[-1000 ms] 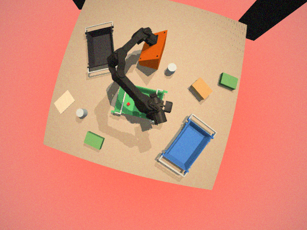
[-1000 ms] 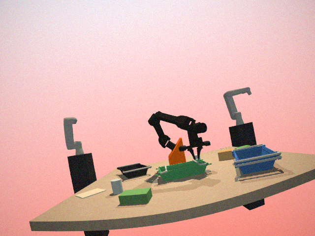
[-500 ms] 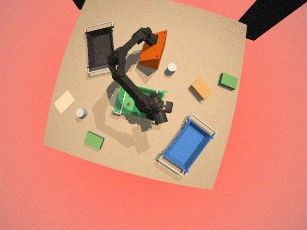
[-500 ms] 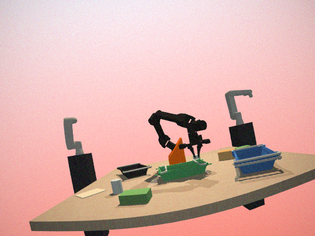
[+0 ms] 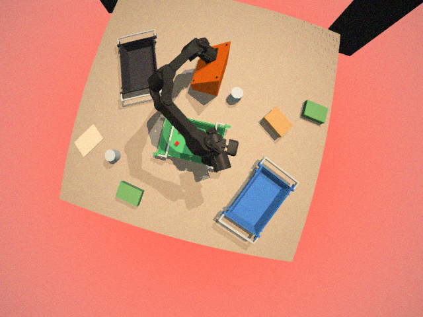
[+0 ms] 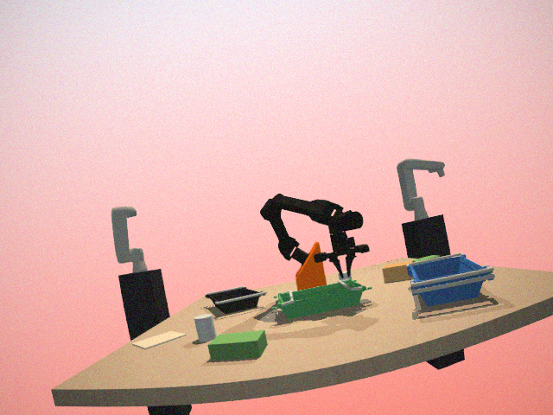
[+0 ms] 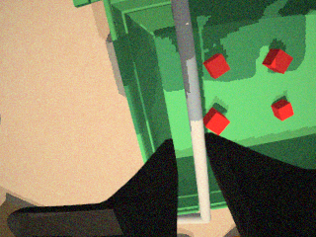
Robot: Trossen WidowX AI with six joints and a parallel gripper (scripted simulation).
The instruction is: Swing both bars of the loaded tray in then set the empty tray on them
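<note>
My gripper tip is 34 cm past the black tray, 43 cm to the left of it and 4 cm above it. Also, from my gripper tip: cream card (8 cm ahead, 64 cm to the right, 8 cm below); orange block (16 cm behind, 28 cm to the left, 6 cm below).
</note>
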